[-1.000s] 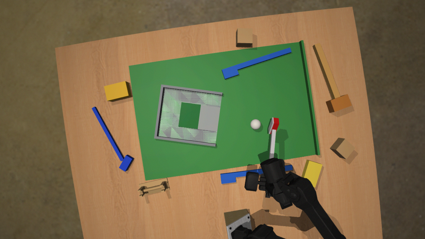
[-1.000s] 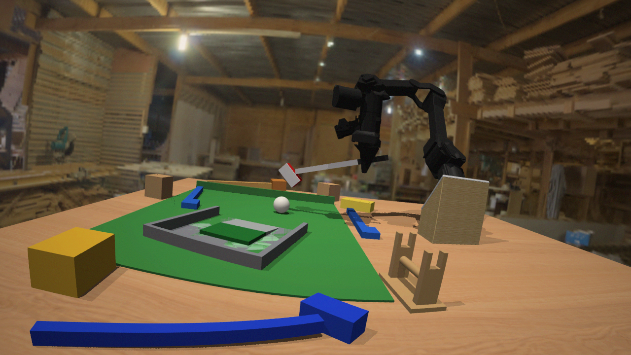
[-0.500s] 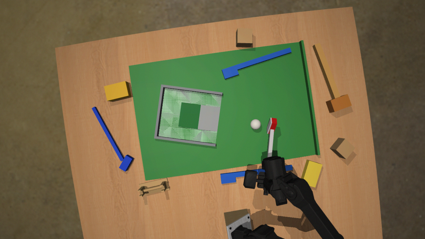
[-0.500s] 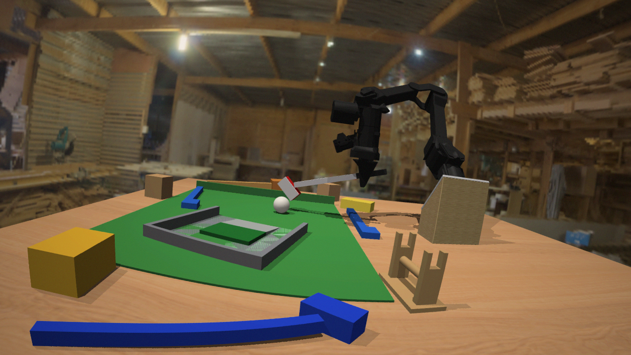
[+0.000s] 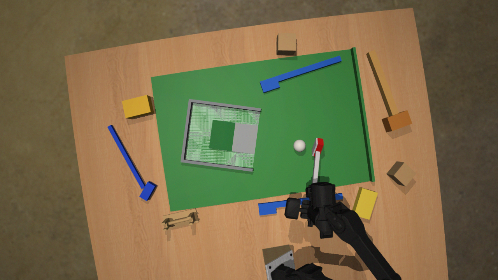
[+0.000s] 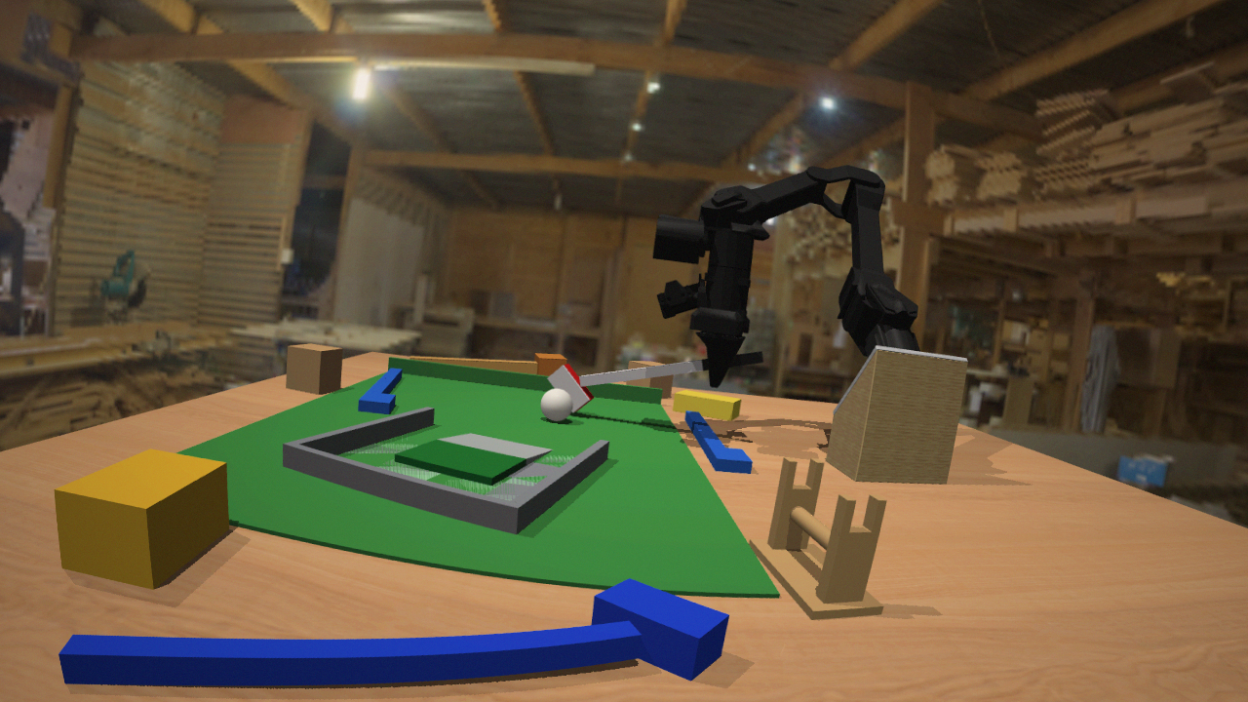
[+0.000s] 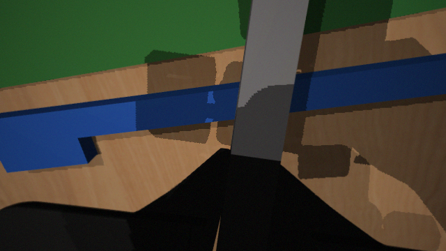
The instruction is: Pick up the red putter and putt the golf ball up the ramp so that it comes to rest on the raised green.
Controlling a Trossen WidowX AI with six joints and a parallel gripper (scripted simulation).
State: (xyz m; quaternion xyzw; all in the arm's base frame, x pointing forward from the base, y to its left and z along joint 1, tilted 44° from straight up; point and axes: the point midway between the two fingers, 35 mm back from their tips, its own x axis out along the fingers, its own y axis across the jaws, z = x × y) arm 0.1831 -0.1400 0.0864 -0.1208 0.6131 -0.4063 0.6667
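Right now the red putter is 8 cm ahead of my gripper tip and 3 cm to the right of it. From my gripper tip the other things lie so: white golf ball (20 cm ahead, 5 cm below, 2 cm to the right); green mat (29 cm ahead, 8 cm to the left, 7 cm below); wooden rack (44 cm to the left, 6 cm ahead, 4 cm below).
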